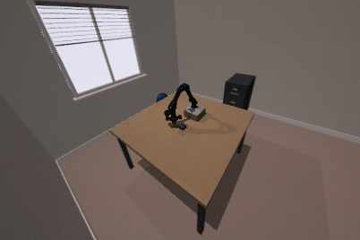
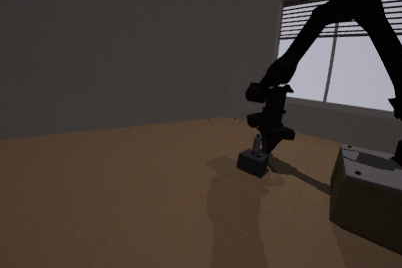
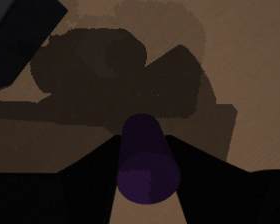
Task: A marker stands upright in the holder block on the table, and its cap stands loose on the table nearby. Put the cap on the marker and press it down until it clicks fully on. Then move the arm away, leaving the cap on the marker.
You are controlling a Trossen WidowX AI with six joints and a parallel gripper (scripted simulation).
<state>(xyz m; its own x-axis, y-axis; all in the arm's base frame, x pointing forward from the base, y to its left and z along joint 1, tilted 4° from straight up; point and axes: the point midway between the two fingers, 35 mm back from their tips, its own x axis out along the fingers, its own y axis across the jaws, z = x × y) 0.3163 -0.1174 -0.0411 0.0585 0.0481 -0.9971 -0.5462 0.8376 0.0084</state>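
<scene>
The dark holder block lies 12 cm to the left of my gripper tip and 2 cm ahead of it. The rest, counted from my gripper tip: purple cap 1 cm above.
</scene>
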